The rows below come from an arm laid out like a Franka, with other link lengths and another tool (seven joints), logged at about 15 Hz.
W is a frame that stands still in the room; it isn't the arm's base.
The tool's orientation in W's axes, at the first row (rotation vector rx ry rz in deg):
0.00 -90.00 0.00
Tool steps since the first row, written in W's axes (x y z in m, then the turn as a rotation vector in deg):
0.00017 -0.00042 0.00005 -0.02 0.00 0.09
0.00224 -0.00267 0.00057 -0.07 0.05 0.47
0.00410 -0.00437 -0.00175 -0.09 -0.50 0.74
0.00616 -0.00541 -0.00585 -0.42 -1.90 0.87
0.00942 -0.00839 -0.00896 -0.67 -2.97 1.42
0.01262 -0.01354 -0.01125 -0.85 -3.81 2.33
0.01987 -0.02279 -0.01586 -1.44 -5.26 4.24
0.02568 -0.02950 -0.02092 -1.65 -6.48 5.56
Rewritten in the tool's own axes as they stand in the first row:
0.00005 -0.00042 -0.00017 0.09 0.00 0.02
0.00057 -0.00267 -0.00224 0.47 0.05 0.07
-0.00175 -0.00437 -0.00410 0.74 -0.50 0.09
-0.00585 -0.00541 -0.00616 0.87 -1.90 0.42
-0.00896 -0.00839 -0.00942 1.42 -2.97 0.67
-0.01125 -0.01354 -0.01262 2.33 -3.81 0.85
-0.01586 -0.02279 -0.01987 4.24 -5.26 1.44
-0.02092 -0.02950 -0.02568 5.56 -6.48 1.65

